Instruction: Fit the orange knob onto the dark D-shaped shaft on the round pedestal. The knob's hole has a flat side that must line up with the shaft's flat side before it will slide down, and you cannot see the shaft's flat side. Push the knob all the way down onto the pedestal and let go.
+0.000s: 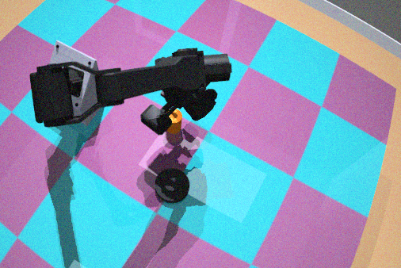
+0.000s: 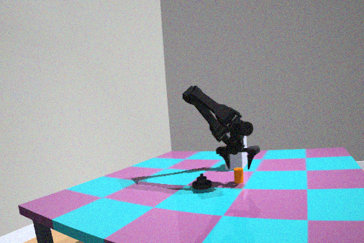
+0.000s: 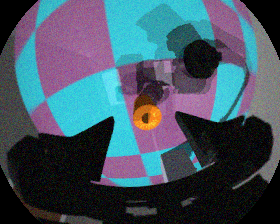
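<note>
The orange knob lies 3 cm below my gripper tip. Also, from my gripper tip: dark round pedestal (15 cm to the right, 6 cm ahead, 3 cm below).
</note>
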